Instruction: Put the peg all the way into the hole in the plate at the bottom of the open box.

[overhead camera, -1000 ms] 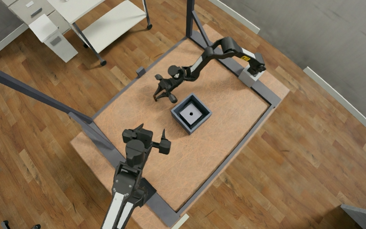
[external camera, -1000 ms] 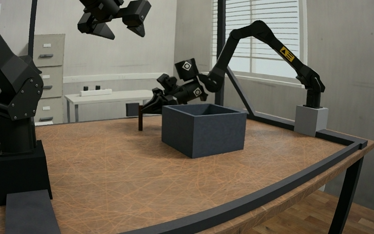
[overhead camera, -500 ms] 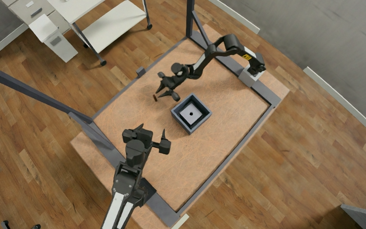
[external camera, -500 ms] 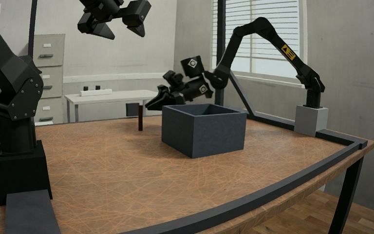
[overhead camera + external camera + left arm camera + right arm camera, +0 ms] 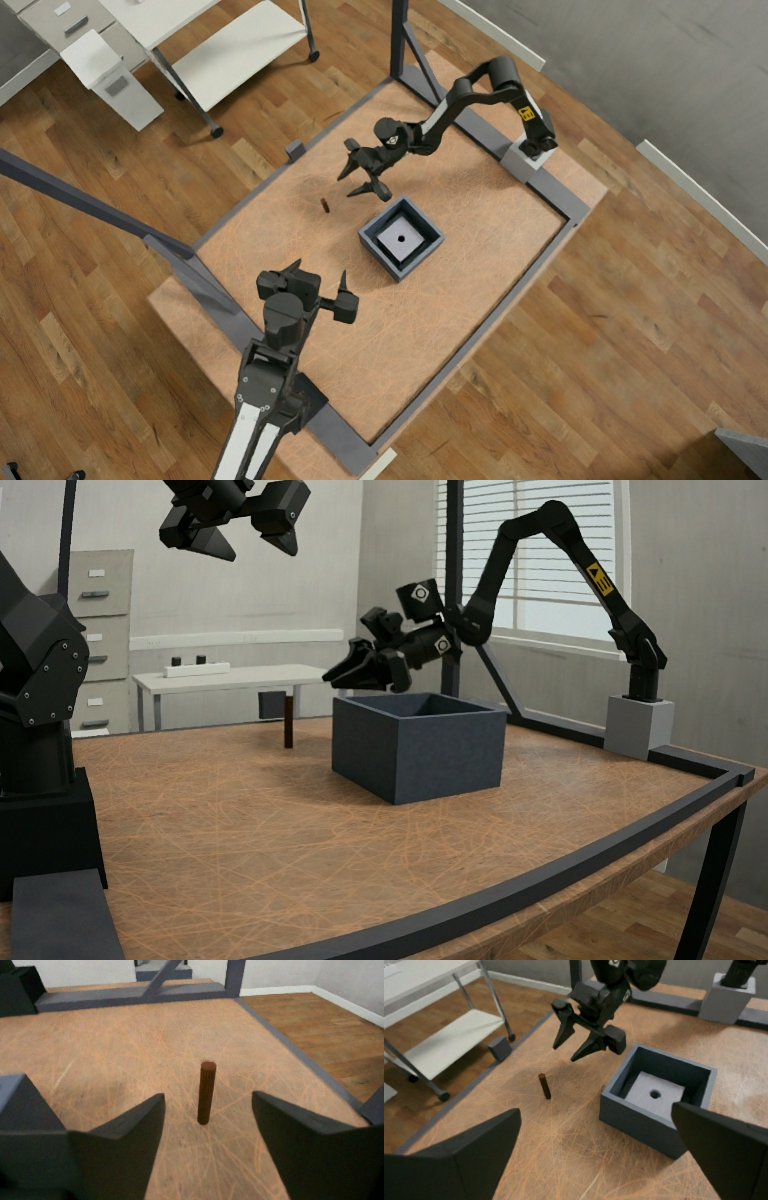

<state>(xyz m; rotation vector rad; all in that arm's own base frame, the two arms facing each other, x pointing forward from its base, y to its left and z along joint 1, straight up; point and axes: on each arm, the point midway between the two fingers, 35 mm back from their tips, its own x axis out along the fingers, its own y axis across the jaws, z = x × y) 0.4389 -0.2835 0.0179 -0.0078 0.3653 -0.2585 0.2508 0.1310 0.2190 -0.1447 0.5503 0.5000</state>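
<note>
Now: left hand 8 cm to the left of the brown peg, 7 cm above it and 3 cm past it. The rest, counted from my left hand: dark box (19 cm ahead, 9 cm below, 1 cm to the right); dark frame rail (51 cm ahead, 10 cm below, 3 cm to the right); pale plate (19 cm ahead, 7 cm below, 1 cm to the right).
</note>
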